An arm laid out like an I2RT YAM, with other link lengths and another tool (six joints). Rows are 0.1 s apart.
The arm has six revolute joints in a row. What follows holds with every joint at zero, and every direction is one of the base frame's. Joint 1 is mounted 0.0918 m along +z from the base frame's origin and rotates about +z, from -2.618 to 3.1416 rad. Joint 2 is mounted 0.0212 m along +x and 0.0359 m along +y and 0.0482 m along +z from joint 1 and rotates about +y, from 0 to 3.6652 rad. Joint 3 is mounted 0.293 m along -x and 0.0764 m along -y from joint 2 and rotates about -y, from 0 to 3.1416 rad. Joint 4 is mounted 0.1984 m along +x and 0.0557 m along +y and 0.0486 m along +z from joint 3 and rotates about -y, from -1.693 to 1.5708 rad. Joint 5 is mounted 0.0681 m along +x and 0.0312 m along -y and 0.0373 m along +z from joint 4 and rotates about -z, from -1.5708 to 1.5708 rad. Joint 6 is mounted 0.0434 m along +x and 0.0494 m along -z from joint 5 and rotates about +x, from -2.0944 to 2.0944 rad. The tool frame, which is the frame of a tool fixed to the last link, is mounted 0.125 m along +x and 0.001 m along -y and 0.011 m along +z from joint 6; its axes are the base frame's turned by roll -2.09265, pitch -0.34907 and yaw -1.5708 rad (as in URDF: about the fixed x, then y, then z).
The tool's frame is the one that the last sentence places.
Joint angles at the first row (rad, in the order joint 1, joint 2, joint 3, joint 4, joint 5, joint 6):
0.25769, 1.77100, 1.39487, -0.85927, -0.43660, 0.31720
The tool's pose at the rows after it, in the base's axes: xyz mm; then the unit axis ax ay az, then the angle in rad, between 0 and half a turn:
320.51 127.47 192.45 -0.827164 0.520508 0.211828 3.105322
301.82 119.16 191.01 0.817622 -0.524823 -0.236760 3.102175
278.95 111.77 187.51 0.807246 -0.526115 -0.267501 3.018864
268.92 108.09 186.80 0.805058 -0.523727 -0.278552 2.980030
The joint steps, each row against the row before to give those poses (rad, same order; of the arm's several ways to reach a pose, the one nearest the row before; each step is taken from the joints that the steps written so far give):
-0.01604, 0.00000, 0.04655, -0.10836, 0.02785, -0.01642
-0.00379, -0.00040, 0.01942, -0.11442, 0.01564, -0.00799
-0.00002, 0.00003, 0.00004, -0.10759, 0.01182, -0.00765
0.00000, -0.00002, 0.00074, -0.04807, 0.00840, -0.01182

